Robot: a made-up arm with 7 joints.
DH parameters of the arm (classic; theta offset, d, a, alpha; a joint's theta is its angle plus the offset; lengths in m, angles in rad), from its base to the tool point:
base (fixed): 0 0 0 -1.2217
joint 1: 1.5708 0 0 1.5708
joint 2: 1.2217 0 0 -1.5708
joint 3: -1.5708 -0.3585 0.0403 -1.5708
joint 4: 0 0 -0.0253 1.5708
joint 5: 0 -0.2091 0 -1.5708
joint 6: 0 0 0 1.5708
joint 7: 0 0 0 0
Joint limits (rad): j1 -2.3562..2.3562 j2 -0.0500..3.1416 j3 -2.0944..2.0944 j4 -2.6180..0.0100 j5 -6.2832..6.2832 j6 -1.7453..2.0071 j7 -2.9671..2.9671
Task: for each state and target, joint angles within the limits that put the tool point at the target. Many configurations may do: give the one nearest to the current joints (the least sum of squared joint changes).
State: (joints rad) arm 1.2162 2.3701 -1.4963 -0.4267 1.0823 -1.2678 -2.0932
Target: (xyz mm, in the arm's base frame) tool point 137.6 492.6 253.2
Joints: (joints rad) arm 1.0982 2.3426 -1.5613 -0.3337 1.0823 -1.2678 -2.0932
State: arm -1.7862 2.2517 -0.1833 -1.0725 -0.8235 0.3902 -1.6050
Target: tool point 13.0 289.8 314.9
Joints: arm -1.6800 2.2579 -0.6843 -1.7452 -0.8235 0.3902 -1.6050
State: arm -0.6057 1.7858 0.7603 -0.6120 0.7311 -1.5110 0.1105
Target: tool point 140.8 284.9 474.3
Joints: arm 0.2202 2.5375 0.7139 -0.3155 0.7311 -1.5110 0.1105
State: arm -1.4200 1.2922 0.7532 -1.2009 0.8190 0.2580 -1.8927
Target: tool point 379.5 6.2 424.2
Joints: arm -2.2209 0.5259 0.5550 -0.4130 0.8190 0.2580 -1.8927
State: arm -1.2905 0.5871 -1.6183 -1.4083 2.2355 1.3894 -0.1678
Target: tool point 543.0 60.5 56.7
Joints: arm -1.6118 0.8111 -1.5116 -0.8112 2.2355 1.3894 -0.1678
